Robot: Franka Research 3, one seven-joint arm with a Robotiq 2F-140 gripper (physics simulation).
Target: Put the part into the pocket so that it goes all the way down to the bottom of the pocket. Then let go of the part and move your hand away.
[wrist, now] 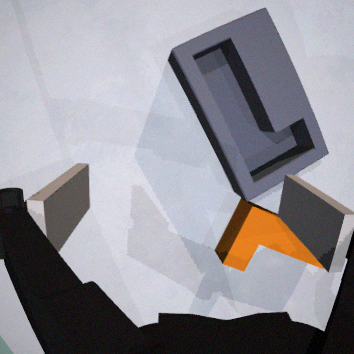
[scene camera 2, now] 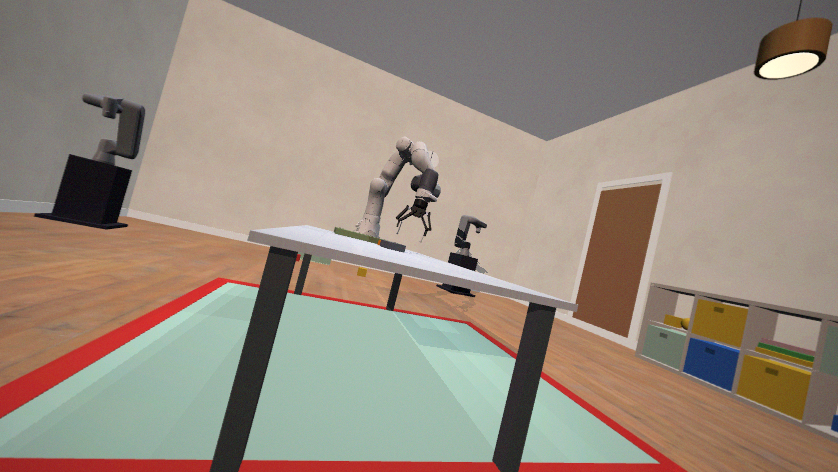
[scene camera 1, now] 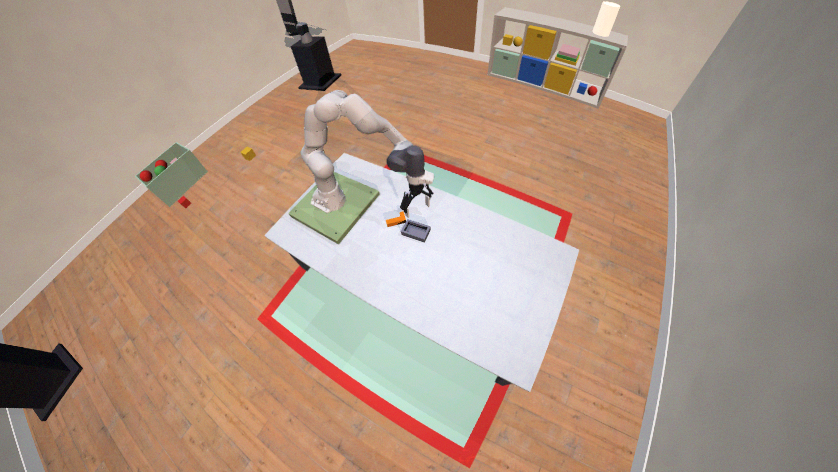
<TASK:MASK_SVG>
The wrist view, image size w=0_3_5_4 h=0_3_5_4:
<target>gripper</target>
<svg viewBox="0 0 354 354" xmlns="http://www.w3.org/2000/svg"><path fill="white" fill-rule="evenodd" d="M0 189L0 259L4 261L21 306L44 354L354 354L354 212L295 174L284 174L277 216L327 272L341 272L345 258L347 258L324 331L306 323L292 321L287 311L260 312L232 319L220 319L193 313L158 312L158 324L154 322L137 327L94 281L82 283L58 253L90 207L89 163L74 164L25 201L23 200L23 190L21 188L5 187Z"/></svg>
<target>orange L-shaped part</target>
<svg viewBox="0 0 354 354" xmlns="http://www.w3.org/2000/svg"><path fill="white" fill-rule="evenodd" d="M214 249L222 264L242 271L246 268L258 244L324 268L277 216L277 213L253 202L246 201L243 198L240 198Z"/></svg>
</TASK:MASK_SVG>
